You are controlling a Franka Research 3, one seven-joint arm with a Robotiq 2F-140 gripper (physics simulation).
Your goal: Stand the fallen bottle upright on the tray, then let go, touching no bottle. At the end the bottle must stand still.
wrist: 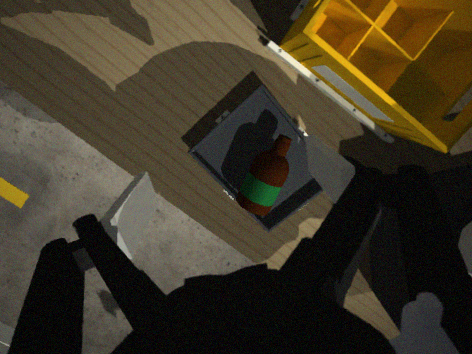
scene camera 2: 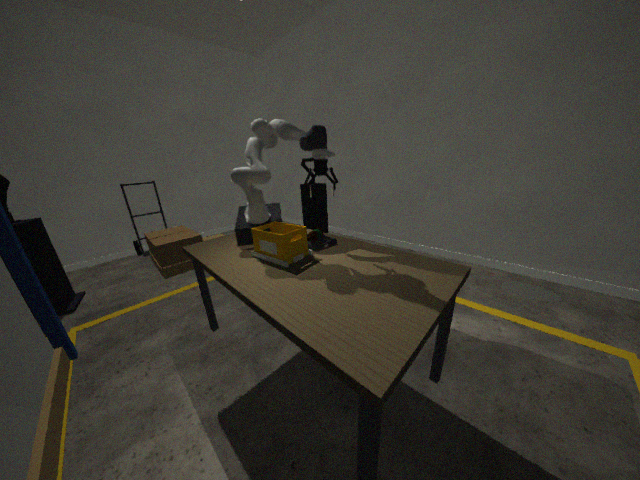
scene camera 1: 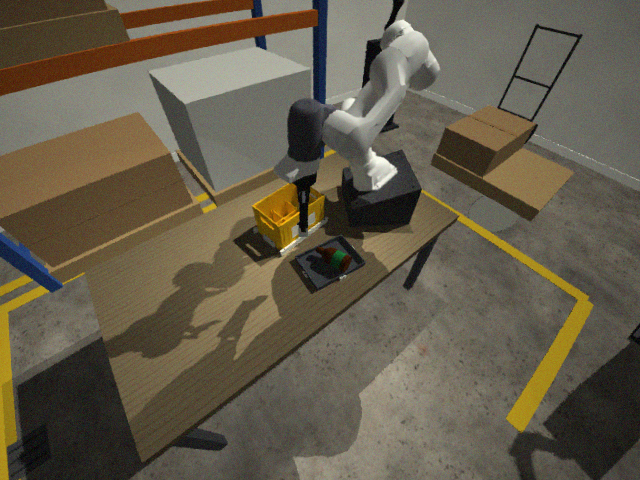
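The brown bottle (scene camera 1: 337, 257) (wrist: 266, 176) with a green label lies on its side in the dark grey tray (scene camera 1: 320, 282) (wrist: 214, 146). Its neck points inward over the tray floor and its base is near the tray's rim, in the wrist view at the lower edge. In scene camera 2 the tray (scene camera 2: 327, 242) is partly behind the crate and the bottle hardly shows. My gripper (scene camera 1: 303, 223) (scene camera 2: 322, 191) (wrist: 228, 171) is open and empty, pointing down above table height. In the wrist view its fingers stand wide, on either side of the bottle's base end, apart from it.
A yellow crate (scene camera 1: 267, 231) (scene camera 2: 279, 249) (wrist: 400, 112) with inner dividers stands beside the tray on the wooden table (scene camera 1: 206, 289) (scene camera 2: 330, 315). The arm's black base block (scene camera 1: 382, 209) stands at the table's end. The table's edge runs close to the tray.
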